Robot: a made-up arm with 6 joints.
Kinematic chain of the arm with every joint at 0, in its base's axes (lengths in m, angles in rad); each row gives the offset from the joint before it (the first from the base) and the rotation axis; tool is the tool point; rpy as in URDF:
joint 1: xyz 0 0.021 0.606 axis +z
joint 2: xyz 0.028 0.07 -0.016 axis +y
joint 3: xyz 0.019 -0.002 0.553 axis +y
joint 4: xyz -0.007 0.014 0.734 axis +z
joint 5: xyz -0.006 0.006 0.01 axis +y
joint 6: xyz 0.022 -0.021 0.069 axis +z
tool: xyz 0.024 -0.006 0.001 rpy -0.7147 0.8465 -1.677
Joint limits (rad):
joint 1: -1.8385..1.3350
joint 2: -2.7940..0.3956
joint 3: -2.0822..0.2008
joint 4: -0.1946..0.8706
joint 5: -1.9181..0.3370
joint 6: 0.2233..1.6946
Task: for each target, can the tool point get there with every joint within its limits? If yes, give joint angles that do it. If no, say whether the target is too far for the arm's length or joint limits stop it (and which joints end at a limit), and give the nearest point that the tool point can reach.
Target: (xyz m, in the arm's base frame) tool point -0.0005 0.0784 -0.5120
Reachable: yes | joints -1.1658 -2.3774 -1.1004 0.7700 -1.6912 0.6610
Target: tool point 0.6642 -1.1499 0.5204
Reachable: no: joint limits stop it (at a limit: joint 2, joint 3, joint 4) | nearest point 0.3136 -0.5318 0.2445 | short by 0.762 m
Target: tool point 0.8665 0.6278 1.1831
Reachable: no: joint limits stop it (at a limit: joint 1, joint 4, joint 5) | nearest point 0.3362 0.7732 1.1831 | short by 0.550 m
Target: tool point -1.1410 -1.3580 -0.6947
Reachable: no: too far | nearest point -0.7024 -0.8279 -0.2085 | short by 0.843 m
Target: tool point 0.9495 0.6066 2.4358
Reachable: no: too far | nearest point 0.6006 0.3914 1.7925 | short by 0.763 m
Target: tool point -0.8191 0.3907 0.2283
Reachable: yes | joints -0.3662 -1.0512 -1.3909 0.4202 -1.4842 0.8559
